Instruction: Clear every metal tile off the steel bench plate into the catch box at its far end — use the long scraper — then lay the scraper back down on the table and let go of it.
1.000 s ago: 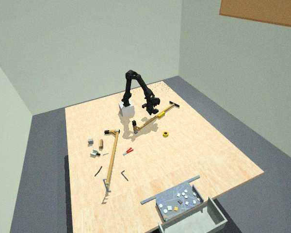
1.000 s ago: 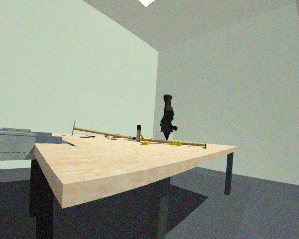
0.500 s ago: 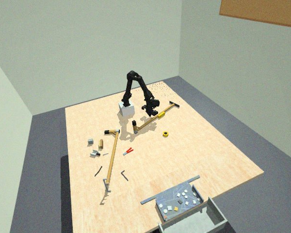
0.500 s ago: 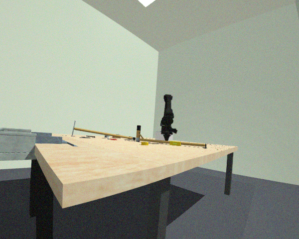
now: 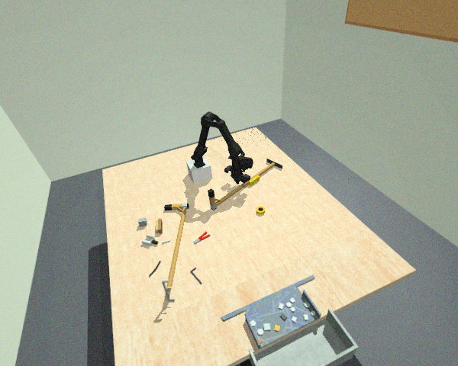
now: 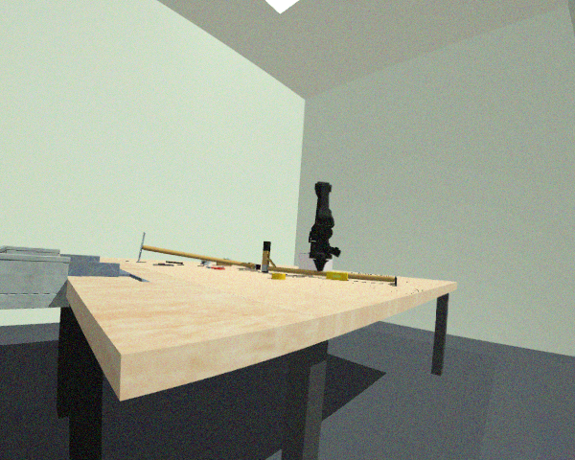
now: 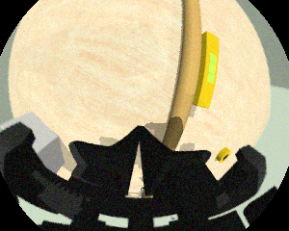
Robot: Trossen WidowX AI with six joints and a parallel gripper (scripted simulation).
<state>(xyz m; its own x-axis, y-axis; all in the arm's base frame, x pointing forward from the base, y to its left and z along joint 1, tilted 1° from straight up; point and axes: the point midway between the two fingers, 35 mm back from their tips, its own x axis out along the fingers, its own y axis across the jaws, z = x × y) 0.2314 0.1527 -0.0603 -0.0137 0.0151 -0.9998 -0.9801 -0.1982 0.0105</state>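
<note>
Now: gripper tip 4 cm short of the long scraper, 4 cm to the right of it and 5 cm below it. Also, from my gripper tip: yellow spirit level: 5 cm ahead, 10 cm to the left, 2 cm above; then yellow tape roll: 28 cm ahead, 3 cm to the right; then wooden block: 5 cm ahead, 57 cm to the right, 1 cm above.
</note>
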